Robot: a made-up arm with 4 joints. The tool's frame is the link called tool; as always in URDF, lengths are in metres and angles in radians.
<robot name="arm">
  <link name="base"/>
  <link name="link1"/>
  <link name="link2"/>
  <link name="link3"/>
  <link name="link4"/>
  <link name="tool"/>
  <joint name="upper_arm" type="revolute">
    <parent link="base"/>
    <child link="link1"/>
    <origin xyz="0.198 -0.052 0.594" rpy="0 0 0"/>
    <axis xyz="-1 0 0"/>
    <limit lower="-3.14" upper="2.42" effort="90" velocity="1.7"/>
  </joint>
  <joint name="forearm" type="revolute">
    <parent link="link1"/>
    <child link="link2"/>
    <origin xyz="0.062 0.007 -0.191" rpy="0 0 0"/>
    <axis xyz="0 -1 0"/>
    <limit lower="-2.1" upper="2.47" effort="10" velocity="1.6"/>
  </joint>
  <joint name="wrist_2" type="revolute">
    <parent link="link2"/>
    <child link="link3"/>
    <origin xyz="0.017 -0.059 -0.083" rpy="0 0 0"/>
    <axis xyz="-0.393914 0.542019 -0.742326"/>
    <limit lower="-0.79" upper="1.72" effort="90" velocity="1.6"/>
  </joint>
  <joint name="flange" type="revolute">
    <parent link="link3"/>
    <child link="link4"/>
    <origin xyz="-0.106 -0.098 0.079" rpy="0 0 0"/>
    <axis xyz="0 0 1"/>
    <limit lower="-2" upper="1.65" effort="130" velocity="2.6"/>
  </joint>
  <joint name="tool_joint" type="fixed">
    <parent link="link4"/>
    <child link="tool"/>
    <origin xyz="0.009 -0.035 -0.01" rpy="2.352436 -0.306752 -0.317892"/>
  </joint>
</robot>
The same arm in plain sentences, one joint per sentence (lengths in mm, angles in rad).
The arm has four revolute joints in a row. What follows holds with every joint at zero, and every direction is one of the base frame's.
The first joint lies 198.0 mm along +x and 52.0 mm along -y and 594.0 mm along +z from the base frame's origin and rotates about -x, from -3.1400 to 2.4200 rad.
The second joint lies 62.0 mm along +x and 7.0 mm along +y and 191.0 mm along -z from the first joint and rotates about -y, from -2.1000 to 2.4700 rad.
The third joint lies 17.0 mm along +x and 59.0 mm along -y and 83.0 mm along -z from the second joint and rotates about the direction (-0.393914, 0.542019, -0.742326), from -0.7900 to 1.7200 rad.
The fourth joint lies 106.0 mm along -x and 98.0 mm along -y and 79.0 mm along +z from the third joint and rotates about +z, from -2.0000 to 1.6500 rad.
The tool frame, which is the frame that the pose is given for, lies 9.0 mm along +x and 35.0 mm along -y and 10.0 mm along -z from the fourth joint; its axes are the base frame's turned by roll 2.3524, pitch -0.3068 and yaw -0.3179 rad (as in URDF: about the fixed x, then y, then z).

